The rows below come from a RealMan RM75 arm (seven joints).
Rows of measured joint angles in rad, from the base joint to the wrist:
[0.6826 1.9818 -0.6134 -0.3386 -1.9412 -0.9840 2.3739]
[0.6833 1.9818 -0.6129 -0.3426 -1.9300 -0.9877 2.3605]
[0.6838 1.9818 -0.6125 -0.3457 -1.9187 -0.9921 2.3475]
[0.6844 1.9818 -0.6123 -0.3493 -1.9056 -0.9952 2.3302]
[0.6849 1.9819 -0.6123 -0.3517 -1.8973 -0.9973 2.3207]
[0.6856 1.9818 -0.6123 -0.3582 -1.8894 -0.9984 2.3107]
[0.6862 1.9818 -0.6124 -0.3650 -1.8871 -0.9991 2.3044]
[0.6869 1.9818 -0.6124 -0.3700 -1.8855 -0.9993 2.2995]
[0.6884 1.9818 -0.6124 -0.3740 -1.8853 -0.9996 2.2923]
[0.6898 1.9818 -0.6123 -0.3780 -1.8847 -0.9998 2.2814]
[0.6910 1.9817 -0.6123 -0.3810 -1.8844 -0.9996 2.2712]
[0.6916 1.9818 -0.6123 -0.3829 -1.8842 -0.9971 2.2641]
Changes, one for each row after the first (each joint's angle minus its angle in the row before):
[0.0007 0.0000 0.0005 -0.0040 0.0112 -0.0037 -0.0134]
[0.0005 0.0000 0.0004 -0.0031 0.0113 -0.0044 -0.0130]
[0.0006 0.0000 0.0002 -0.0036 0.0131 -0.0031 -0.0173]
[0.0005 0.0001 0.0000 -0.0024 0.0083 -0.0021 -0.0095]
[0.0007 -0.0001 0.0000 -0.0065 0.0079 -0.0011 -0.0100]
[0.0006 0.0000 -0.0001 -0.0068 0.0023 -0.0007 -0.0063]
[0.0007 0.0000 0.0000 -0.0050 0.0016 -0.0002 -0.0049]
[0.0015 0.0000 0.0000 -0.0040 0.0002 -0.0003 -0.0072]
[0.0014 0.0000 0.0001 -0.0040 0.0006 -0.0002 -0.0109]
[0.0012 -0.0001 0.0000 -0.0030 0.0003 0.0002 -0.0102]
[0.0006 0.0001 0.0000 -0.0019 0.0002 0.0025 -0.0071]

